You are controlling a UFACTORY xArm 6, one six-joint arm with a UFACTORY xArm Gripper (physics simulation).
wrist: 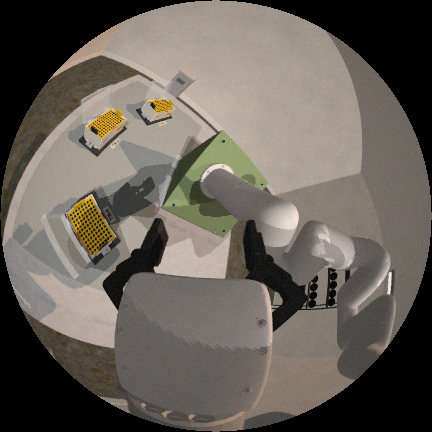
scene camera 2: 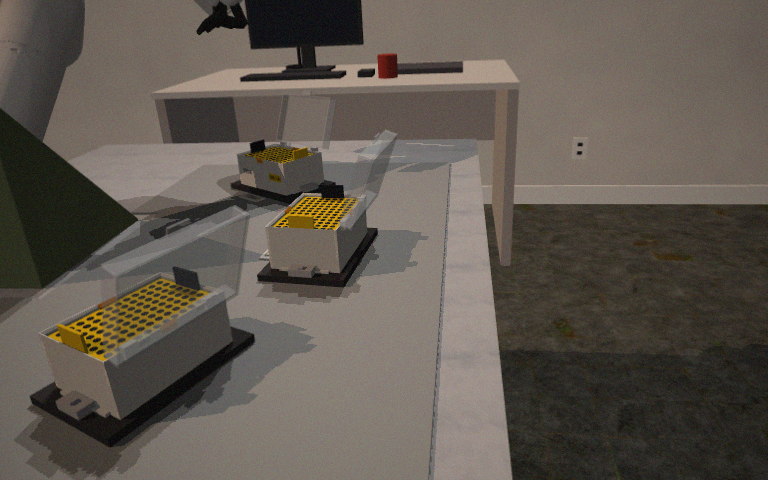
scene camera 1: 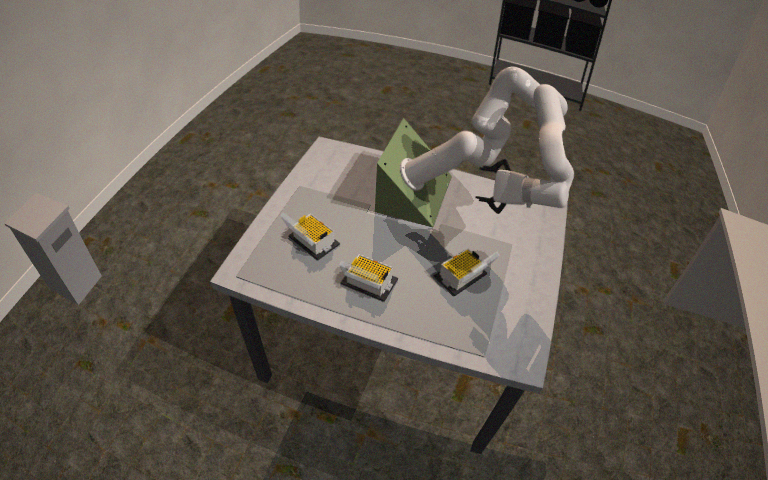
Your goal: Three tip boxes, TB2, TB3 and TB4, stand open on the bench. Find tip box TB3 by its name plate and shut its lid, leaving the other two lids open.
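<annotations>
Grey mat (scene camera 2: pixel 346 375), (scene camera 1: pixel 293 277): one spot, the same.
</annotations>
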